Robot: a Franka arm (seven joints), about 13 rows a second.
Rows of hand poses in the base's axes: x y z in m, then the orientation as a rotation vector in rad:
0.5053, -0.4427, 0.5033, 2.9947, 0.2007, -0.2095
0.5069, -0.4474, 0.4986, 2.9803, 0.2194, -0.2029
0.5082, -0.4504, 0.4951, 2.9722, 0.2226, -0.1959
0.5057, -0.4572, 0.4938, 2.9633, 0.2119, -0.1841
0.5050, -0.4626, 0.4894, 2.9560, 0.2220, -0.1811
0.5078, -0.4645, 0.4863, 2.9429, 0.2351, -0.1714
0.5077, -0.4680, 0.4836, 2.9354, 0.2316, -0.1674
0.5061, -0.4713, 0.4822, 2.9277, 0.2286, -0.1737
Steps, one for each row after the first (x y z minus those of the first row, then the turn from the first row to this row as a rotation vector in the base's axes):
0.0016, -0.0047, -0.0047, -0.0123, -0.0037, 0.0142
0.0029, -0.0077, -0.0082, -0.0201, -0.0084, 0.0176
0.0004, -0.0145, -0.0095, -0.0303, -0.0170, 0.0121
-0.0003, -0.0199, -0.0139, -0.0364, -0.0187, 0.0198
0.0025, -0.0218, -0.0170, -0.0479, -0.0248, 0.0305
0.0024, -0.0253, -0.0197, -0.0558, -0.0278, 0.0292
0.0008, -0.0286, -0.0211, -0.0638, -0.0239, 0.0278

